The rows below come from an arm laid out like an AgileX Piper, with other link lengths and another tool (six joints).
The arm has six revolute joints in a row. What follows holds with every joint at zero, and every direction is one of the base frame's.
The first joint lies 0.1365 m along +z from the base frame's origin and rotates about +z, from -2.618 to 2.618 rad.
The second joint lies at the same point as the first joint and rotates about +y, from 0 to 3.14 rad.
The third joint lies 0.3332 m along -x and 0.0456 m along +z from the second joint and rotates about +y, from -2.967 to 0 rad.
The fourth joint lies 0.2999 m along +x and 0.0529 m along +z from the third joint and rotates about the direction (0.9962, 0, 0.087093), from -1.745 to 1.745 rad.
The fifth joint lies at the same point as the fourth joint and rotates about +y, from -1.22 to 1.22 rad.
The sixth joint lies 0.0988 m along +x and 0.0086 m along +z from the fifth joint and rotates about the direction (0.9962, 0, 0.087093), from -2.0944 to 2.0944 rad.
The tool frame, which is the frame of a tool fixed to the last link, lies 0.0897 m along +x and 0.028 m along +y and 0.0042 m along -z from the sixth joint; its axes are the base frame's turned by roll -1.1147, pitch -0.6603 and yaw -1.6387 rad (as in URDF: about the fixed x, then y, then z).
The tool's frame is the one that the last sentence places.
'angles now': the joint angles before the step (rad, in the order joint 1, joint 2, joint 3, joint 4, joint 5, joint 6). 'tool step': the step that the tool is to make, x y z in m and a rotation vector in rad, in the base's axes. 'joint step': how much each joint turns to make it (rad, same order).
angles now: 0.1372 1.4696 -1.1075 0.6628 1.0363 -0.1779
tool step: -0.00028 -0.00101 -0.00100 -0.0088 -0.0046 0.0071
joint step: 0.0000 0.0000 -0.0001 -0.0077 0.0000 -0.0063
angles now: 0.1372 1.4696 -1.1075 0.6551 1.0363 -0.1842
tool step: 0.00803 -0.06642 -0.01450 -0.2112 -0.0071 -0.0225
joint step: -0.1103 0.0000 -0.0308 -0.2239 0.0505 -0.0055
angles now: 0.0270 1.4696 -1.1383 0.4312 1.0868 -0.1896
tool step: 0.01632 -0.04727 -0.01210 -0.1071 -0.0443 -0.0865
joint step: -0.0835 0.0079 0.0070 -0.1051 -0.0674 0.0057
